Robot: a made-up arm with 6 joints.
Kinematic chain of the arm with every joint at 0, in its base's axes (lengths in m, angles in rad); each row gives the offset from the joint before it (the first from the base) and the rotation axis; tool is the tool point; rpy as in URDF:
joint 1: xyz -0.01 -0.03 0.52 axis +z
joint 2: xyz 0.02 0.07 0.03 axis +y
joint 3: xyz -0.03 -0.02 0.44 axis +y
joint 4: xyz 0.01 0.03 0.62 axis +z
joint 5: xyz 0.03 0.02 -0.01 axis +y
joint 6: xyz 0.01 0 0.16 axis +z
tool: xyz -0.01 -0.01 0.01 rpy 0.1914 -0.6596 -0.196
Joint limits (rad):
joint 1: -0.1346..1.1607
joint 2: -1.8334..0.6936
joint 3: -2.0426..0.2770
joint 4: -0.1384..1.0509
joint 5: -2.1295..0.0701
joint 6: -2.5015..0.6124
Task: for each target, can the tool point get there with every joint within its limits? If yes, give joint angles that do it. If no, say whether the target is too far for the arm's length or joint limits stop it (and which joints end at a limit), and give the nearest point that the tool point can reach.
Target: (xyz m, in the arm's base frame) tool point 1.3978 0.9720 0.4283
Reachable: no: too far | nearest point 0.7763 0.5297 1.2912 | short by 1.152 m
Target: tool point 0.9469 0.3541 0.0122
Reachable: no: joint limits stop it (at a limit: joint 1, joint 2, joint 3, joint 4, joint 6) | nearest point 0.1528 0.0779 -0.0553 | short by 0.843 m
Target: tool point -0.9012 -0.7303 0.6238
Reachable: yes | joints 0.7094 -1.0906 -0.5466 0.9566 -0.6052 -2.0947
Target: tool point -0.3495 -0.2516 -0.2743
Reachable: yes | joints 0.8124 -1.6129 -1.5333 0.9169 -0.2432 -1.8934
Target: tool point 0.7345 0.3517 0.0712
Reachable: no: joint limits stop it (at a limit: joint 1, joint 2, joint 3, joint 4, joint 6) | nearest point 0.1496 0.0797 -0.0371 | short by 0.654 m
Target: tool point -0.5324 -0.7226 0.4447
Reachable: yes | joints 1.0100 -0.6040 -1.5310 0.5925 -0.5433 -1.6850
